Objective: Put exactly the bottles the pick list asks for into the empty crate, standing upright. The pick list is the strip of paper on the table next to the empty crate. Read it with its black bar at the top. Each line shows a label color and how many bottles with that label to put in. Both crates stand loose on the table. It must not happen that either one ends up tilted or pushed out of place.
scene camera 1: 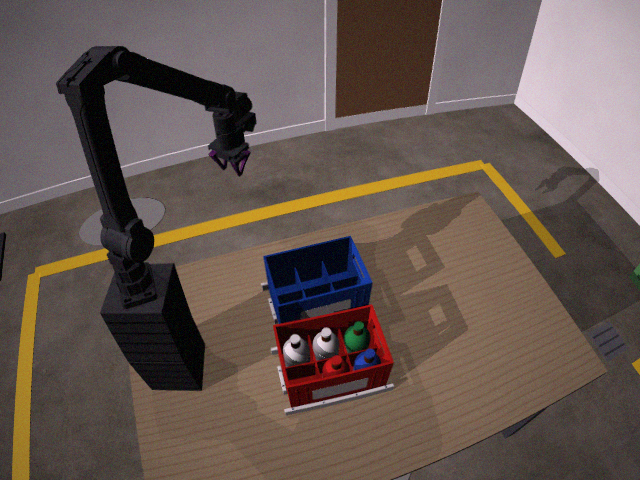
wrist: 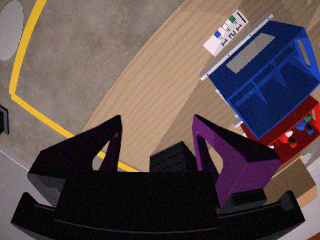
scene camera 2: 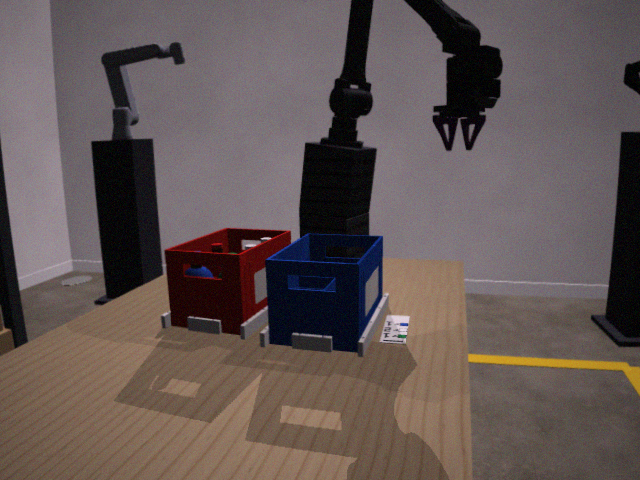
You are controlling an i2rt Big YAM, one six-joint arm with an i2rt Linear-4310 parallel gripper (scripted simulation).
Labels:
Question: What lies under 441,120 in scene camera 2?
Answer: My gripper.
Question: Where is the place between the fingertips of my gripper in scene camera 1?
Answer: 232,172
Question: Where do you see a blue crate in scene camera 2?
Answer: At 312,302

